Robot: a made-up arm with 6 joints. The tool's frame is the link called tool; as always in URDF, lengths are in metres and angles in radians. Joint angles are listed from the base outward. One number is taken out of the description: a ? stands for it. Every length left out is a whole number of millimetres.
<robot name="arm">
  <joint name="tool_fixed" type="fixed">
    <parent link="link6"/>
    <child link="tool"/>
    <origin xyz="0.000 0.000 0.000"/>
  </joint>
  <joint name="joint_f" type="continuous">
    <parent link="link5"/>
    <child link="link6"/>
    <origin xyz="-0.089 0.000 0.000" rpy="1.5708 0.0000 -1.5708"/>
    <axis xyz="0 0 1"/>
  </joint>
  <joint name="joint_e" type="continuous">
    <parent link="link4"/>
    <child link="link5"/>
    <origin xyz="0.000 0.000 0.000" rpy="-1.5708 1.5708 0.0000"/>
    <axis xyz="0 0 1"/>
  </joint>
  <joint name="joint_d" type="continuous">
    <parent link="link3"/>
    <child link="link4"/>
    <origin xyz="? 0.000 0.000" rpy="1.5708 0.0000 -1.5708"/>
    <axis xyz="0 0 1"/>
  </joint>
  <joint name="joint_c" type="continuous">
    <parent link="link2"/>
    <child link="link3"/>
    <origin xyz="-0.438 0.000 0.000"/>
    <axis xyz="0 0 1"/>
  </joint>
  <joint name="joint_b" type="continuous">
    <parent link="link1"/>
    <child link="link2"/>
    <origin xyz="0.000 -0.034 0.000" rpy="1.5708 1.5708 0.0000"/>
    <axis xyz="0 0 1"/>
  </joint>
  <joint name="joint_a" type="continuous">
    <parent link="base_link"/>
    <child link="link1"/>
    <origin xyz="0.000 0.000 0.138" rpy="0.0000 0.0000 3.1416"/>
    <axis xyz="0 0 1"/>
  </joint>
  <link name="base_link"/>
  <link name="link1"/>
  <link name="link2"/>
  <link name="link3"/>
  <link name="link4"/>
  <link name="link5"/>
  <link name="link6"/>
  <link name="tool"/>
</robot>
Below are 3 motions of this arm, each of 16 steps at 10 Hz.
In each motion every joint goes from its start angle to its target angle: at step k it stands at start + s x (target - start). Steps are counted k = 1, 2, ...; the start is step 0. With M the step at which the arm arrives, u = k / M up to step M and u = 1 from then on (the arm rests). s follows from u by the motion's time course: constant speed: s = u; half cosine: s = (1 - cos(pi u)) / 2; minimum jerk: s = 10 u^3 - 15 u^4 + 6 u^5.
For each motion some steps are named. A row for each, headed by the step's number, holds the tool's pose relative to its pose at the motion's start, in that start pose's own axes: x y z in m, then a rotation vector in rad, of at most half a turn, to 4 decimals.
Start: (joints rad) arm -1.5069 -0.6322 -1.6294 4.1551 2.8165 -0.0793
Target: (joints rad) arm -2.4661 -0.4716 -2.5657 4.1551 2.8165 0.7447
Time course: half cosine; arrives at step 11
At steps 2, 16:
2: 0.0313 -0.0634 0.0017 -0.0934 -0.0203 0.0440
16: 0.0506 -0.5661 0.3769 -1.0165 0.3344 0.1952

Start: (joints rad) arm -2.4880 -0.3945 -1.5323 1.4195 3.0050 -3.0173
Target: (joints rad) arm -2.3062 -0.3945 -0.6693 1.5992 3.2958 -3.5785
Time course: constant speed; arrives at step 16
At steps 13, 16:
13: -0.0383 0.4452 0.1490 0.7321 -0.0565 -0.5614
16: -0.0510 0.5251 0.2250 0.9000 -0.0002 -0.7134

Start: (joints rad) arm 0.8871 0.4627 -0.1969 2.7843 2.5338 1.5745
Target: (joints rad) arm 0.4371 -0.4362 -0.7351 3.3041 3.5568 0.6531
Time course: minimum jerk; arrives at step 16
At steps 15, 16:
15: 0.0071 0.4193 1.0443 2.1760 1.1648 -0.3872
16: 0.0059 0.4189 1.0468 2.1784 1.1712 -0.3852

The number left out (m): -0.747
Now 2 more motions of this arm.
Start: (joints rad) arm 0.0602 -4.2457 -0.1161 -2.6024 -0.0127 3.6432
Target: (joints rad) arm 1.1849 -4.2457 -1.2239 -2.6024 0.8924 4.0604
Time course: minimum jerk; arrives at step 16
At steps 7, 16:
7: 0.2626 0.5287 -0.2022 -0.7572 -0.0720 0.1875
16: 0.4227 0.8884 -1.0287 -1.6925 0.1283 1.2089

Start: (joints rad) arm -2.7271 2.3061 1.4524 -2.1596 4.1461 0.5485
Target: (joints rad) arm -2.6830 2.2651 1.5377 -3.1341 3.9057 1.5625
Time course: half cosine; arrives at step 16
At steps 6, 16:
6: 0.0063 0.0315 0.0035 -0.2409 0.1030 0.5010
16: 0.0012 0.0916 -0.0046 -0.6493 0.5912 1.6312

